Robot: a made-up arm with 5 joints. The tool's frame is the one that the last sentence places.
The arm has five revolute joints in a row. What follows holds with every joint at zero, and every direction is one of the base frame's. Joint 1 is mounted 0.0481 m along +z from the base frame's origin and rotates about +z. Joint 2 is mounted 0.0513 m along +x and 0.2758 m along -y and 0.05 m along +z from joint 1 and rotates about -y. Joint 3 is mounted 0.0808 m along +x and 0.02 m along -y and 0.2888 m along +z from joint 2 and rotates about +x. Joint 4 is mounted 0.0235 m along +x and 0.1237 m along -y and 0.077 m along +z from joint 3 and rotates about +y. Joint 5 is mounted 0.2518 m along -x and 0.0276 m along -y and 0.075 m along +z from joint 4 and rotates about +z. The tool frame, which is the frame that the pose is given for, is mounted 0.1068 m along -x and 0.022 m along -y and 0.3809 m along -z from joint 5; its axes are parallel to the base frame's.
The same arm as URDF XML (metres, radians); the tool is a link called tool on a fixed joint. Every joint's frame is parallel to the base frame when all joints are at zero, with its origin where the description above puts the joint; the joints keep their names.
<robot name="arm">
<joint name="tool_fixed" type="fixed"><parent link="link5"/><child link="tool"/><origin xyz="-0.1068 -0.022 -0.3809" rpy="0 0 0"/></joint>
<joint name="joint 5" type="continuous"><parent link="link4"/><child link="link5"/><origin xyz="-0.2518 -0.0276 0.075" rpy="0 0 0"/><axis xyz="0 0 1"/></joint>
<joint name="joint 4" type="continuous"><parent link="link3"/><child link="link4"/><origin xyz="0.0235 -0.1237 0.077" rpy="0 0 0"/><axis xyz="0 1 0"/></joint>
<joint name="joint 3" type="continuous"><parent link="link2"/><child link="link3"/><origin xyz="0.0808 -0.02 0.2888" rpy="0 0 0"/><axis xyz="1 0 0"/></joint>
<joint name="joint 2" type="continuous"><parent link="link1"/><child link="link2"/><origin xyz="0.0513 -0.2758 0.05" rpy="0 0 0"/><axis xyz="0 -1 0"/></joint>
<joint name="joint 1" type="continuous"><parent link="base_link"/><child link="link1"/><origin xyz="0 0 0.0481" rpy="0 0 0"/><axis xyz="0 0 1"/></joint>
<link name="base_link"/>
<link name="link1"/>
<link name="link2"/>
<link name="link3"/>
<link name="link4"/>
<link name="link5"/>
<link name="tool"/>
</robot>

